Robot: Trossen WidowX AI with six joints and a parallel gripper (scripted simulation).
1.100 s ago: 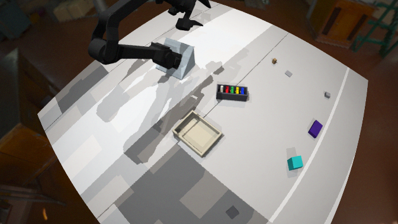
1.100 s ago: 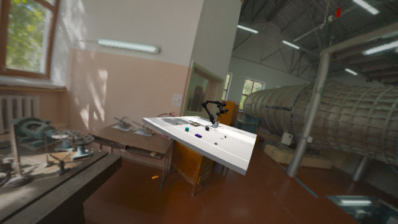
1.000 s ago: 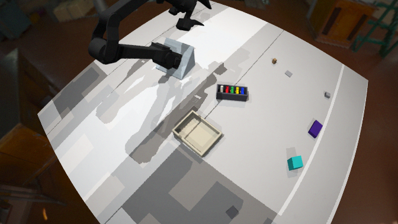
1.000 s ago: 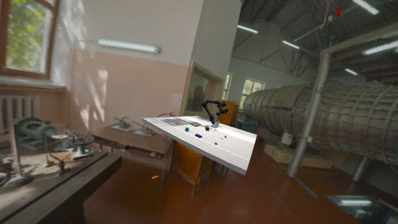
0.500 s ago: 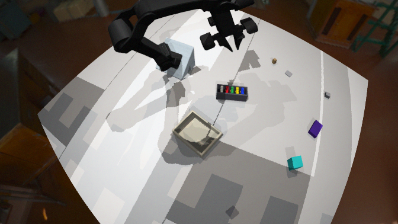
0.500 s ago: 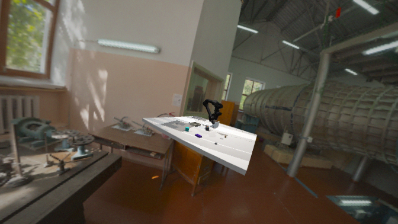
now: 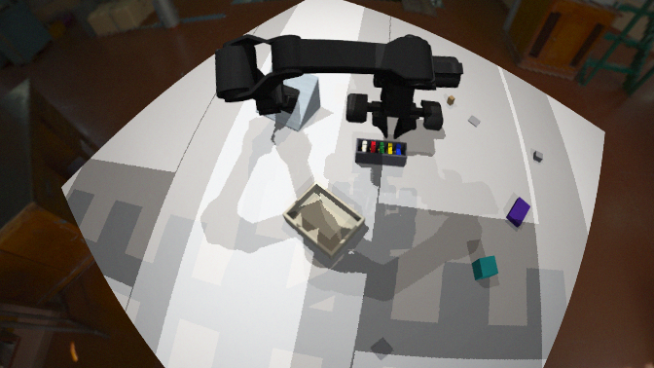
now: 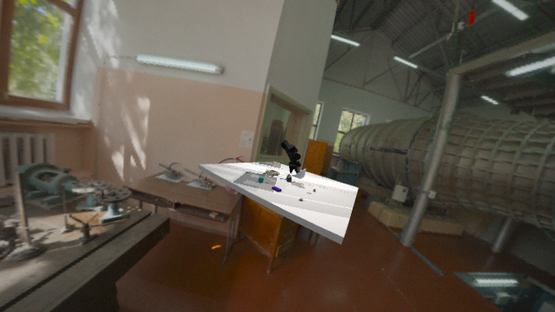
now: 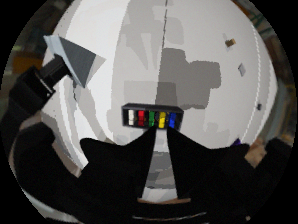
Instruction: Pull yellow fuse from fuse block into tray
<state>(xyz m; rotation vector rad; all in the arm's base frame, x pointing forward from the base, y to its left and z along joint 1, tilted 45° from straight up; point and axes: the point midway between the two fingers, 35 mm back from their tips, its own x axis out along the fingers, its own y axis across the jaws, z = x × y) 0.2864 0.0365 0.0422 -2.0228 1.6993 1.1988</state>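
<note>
The yellow fuse is 50 mm below my gripper tip and 10 mm ahead of it. From my gripper tip the other things lie so: blue fuse: 50 mm below, 20 mm ahead, 10 mm to the left; brown cube: 270 mm to the left, 80 mm ahead, 60 mm below; tray: 210 mm to the right, 70 mm below, 40 mm behind.
</note>
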